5 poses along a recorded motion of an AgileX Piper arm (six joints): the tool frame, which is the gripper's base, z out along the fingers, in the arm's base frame.
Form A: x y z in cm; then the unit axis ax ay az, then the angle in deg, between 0 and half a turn.
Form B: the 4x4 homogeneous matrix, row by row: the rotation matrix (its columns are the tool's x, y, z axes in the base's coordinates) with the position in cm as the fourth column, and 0 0 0 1 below. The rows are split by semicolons. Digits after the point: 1 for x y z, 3 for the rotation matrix.
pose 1, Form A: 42.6, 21.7, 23.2, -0.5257, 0.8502, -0.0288, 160.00
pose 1, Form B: -0.404, -0.857, 0.320, 42.6; -0.877, 0.462, 0.132, 21.7; -0.261, -0.227, -0.938, 23.2; 0, 0, 0, 1
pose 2, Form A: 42.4, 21.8, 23.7, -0.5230, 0.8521, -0.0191, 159.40
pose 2, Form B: -0.406, -0.856, 0.319, 42.4; -0.870, 0.470, 0.153, 21.8; -0.280, -0.216, -0.935, 23.7; 0, 0, 0, 1
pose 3, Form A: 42.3, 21.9, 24.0, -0.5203, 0.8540, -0.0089, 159.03
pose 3, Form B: -0.410, -0.856, 0.315, 42.3; -0.862, 0.476, 0.171, 21.9; -0.297, -0.201, -0.934, 24.0; 0, 0, 0, 1
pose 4, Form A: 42.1, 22.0, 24.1, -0.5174, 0.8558, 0.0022, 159.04
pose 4, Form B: -0.416, -0.857, 0.304, 42.1; -0.855, 0.482, 0.189, 22.0; -0.308, -0.181, -0.934, 24.1; 0, 0, 0, 1
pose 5, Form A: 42.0, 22.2, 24.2, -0.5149, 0.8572, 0.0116, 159.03
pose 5, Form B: -0.421, -0.858, 0.295, 42.0; -0.849, 0.487, 0.203, 22.2; -0.318, -0.165, -0.934, 24.2; 0, 0, 0, 1
